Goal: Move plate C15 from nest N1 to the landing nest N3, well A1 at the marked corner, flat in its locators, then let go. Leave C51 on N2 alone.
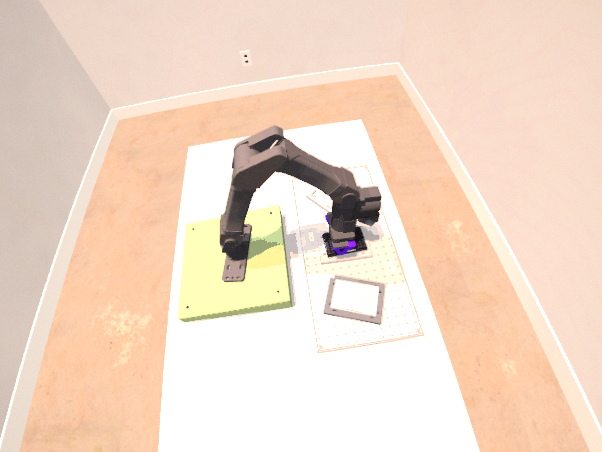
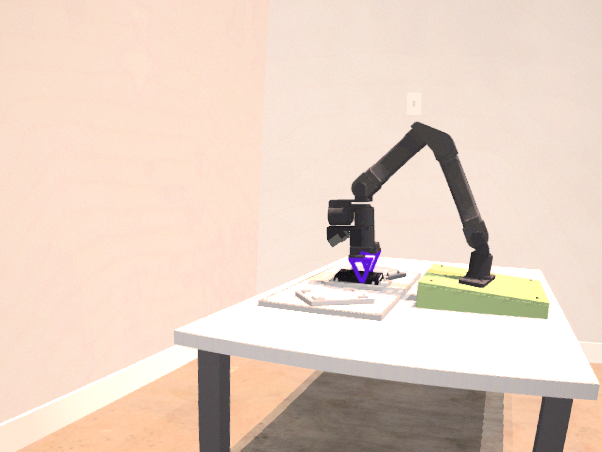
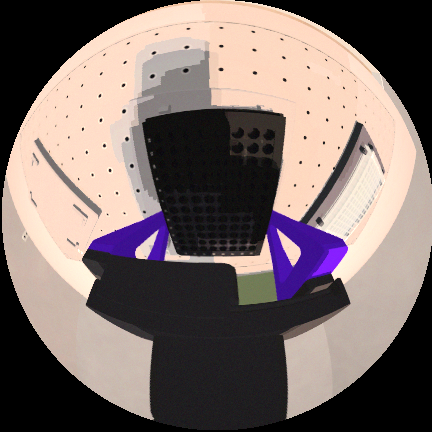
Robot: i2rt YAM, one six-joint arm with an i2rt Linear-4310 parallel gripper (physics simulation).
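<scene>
The black well plate [image 1: 361, 243] [image 2: 345, 276] [image 3: 215, 175], which I take for C15, is between the purple fingers of my gripper [image 1: 344, 240] [image 2: 363, 278] [image 3: 217, 214]. The gripper is shut on its two sides. The plate looks level and is low over the pale middle nest [image 1: 346, 260]. Whether it touches the locators is hidden, and I cannot read well A1 or the marked corner. A white plate [image 1: 355, 297] [image 3: 357, 200], seemingly C51, lies in the grey nest [image 1: 327, 306] [image 3: 336, 175]. Nest labels are not readable.
An empty, angled pale nest [image 1: 318, 200] [image 2: 340, 302] [image 3: 62, 200] lies on the other side of the held plate. The nests are on a perforated board [image 1: 400, 305] [image 2: 280, 300] [image 3: 237, 60]. The arm's green base block [image 1: 210, 292] [image 2: 480, 304] [image 3: 257, 290] is beside the board.
</scene>
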